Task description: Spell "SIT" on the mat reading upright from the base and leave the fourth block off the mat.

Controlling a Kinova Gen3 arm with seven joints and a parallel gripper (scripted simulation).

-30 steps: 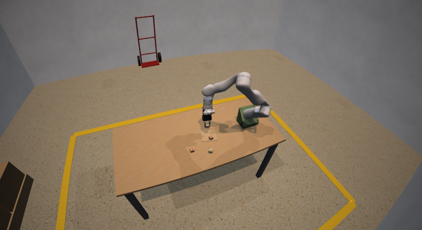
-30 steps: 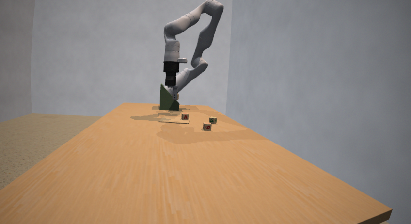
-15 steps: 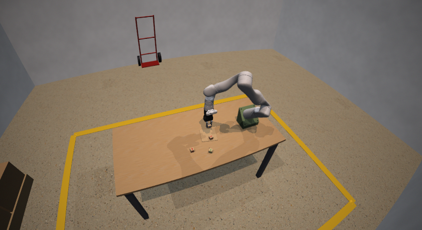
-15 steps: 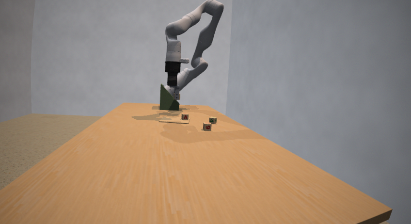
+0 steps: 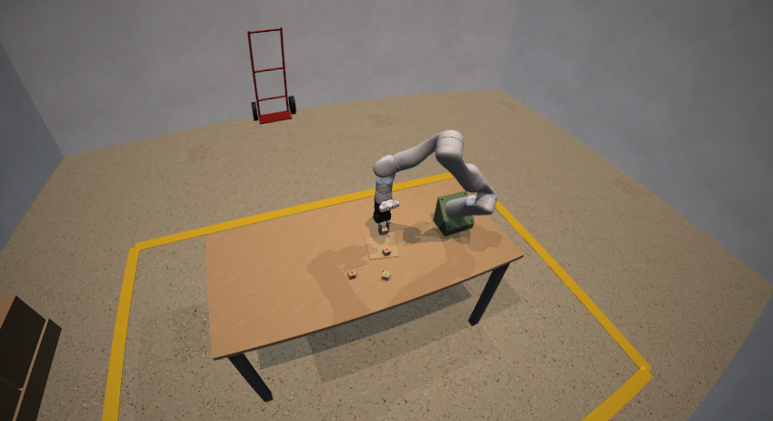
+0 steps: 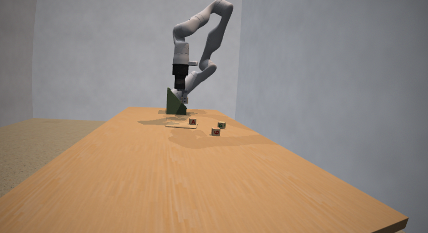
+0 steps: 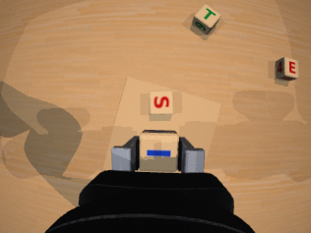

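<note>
My hand is 12 cm above the tan mat. The rest, counted from my hand: green-marked block (7 cm ahead, 17 cm to the left, 11 cm below); then blue-marked block (right at my hand); then E block (20 cm ahead, 10 cm to the left, 11 cm below).
</note>
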